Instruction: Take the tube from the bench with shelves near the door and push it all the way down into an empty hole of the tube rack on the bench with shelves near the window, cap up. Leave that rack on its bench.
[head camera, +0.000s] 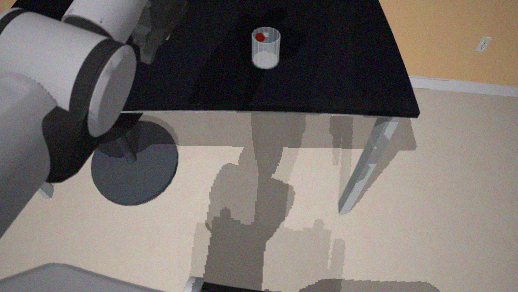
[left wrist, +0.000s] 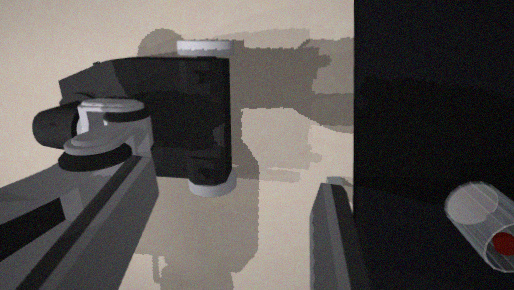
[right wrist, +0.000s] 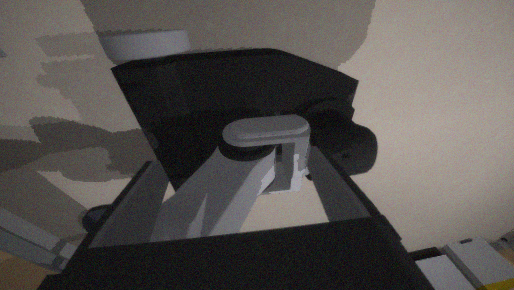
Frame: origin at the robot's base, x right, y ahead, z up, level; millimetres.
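Seen in the pictures: left gripper, fingertip midpoint: (head camera: 155, 49) (left wrist: 234, 187); right gripper, fingertip midpoint: (right wrist: 238, 163).
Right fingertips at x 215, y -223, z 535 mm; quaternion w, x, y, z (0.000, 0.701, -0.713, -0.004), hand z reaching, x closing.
Pixels of each thing's top centre, then the offset from my right fingertips to it. "spot": a spot on its surface instead. Level surfaces: height alone.
- clear round cup at its top centre: (head camera: 266, 35) dy +788, dx -303, dz +318 mm
- black bench top at its surface level: dz +228 mm
- red round cap at its top centre: (left wrist: 512, 250) (head camera: 260, 34) dy +763, dx -315, dz +339 mm
- dark round stool base at its top centre: (head camera: 131, 159) dy +822, dx -924, dz -504 mm
- grey bench leg at a spot on its surface: (head camera: 367, 167) spot: dy +705, dx +61, dz -115 mm
A clear round cup (head camera: 265, 52) (left wrist: 475, 212) stands on the black bench top (head camera: 340, 75) (left wrist: 425, 125). A red round cap (head camera: 260, 37) (left wrist: 504, 243) shows at its open mouth; the tube body below the cap cannot be made out. My left gripper (head camera: 146, 54) (left wrist: 234, 187) is open with nothing between its fingers. In the head view it is over the bench, left of the cup, partly hidden by my arm. My right gripper (right wrist: 238, 163) is open and low over the floor, with part of my own arm behind the fingers. The tube rack does not show.
A dark round stool base (head camera: 135, 170) is on the floor below the bench's front edge, partly behind my arm. A grey bench leg (head camera: 367, 167) slants at the right. Grey boxy items (right wrist: 482, 260) show at the right wrist view's lower right corner.
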